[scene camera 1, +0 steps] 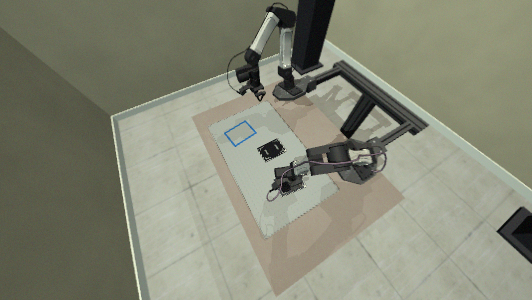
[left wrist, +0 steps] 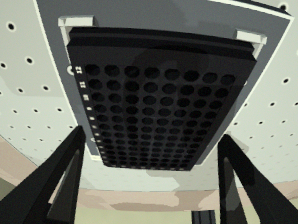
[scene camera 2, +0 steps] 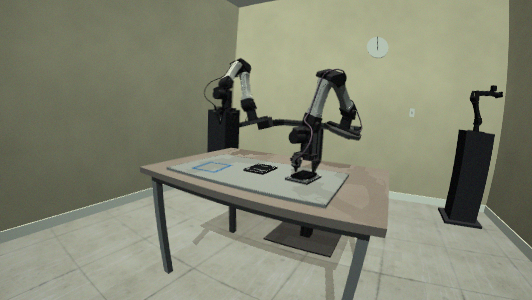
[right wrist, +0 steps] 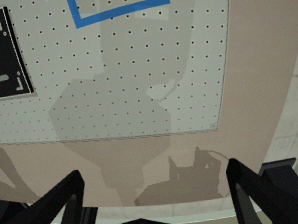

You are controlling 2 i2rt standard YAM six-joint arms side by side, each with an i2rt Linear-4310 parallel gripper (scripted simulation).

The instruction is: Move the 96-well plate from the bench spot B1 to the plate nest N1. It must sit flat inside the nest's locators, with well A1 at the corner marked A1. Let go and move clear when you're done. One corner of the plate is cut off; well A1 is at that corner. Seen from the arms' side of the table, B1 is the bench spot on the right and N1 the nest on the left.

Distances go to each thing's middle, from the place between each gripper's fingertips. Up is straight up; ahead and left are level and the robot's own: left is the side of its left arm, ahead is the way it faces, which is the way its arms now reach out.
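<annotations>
The black 96-well plate (left wrist: 162,119) now has my left gripper 20 mm above it.
Relative to my right hand, the plate is currently 55 cm to the left, 7 cm ahead and 22 cm below.
</annotations>
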